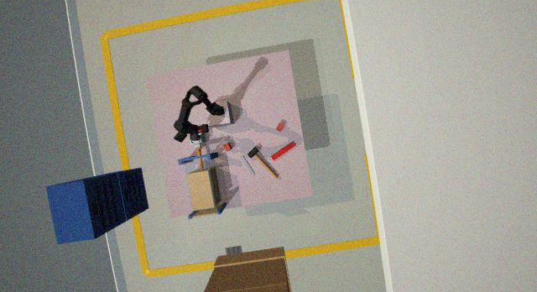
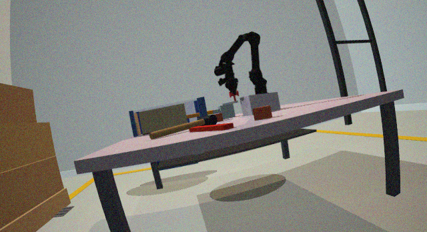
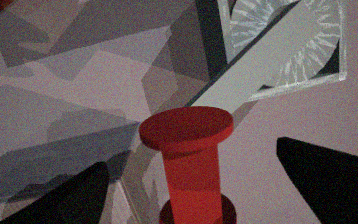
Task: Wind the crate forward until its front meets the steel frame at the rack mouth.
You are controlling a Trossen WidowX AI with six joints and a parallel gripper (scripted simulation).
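My gripper tip is now 10 mm above the red knob. Round my gripper tip: grey winch (30 mm ahead, 90 mm to the right, 110 mm below); then blue steel frame (200 mm ahead, 100 mm to the right, 30 mm below); then winch handle (10 mm ahead, 30 mm to the right, 40 mm below).
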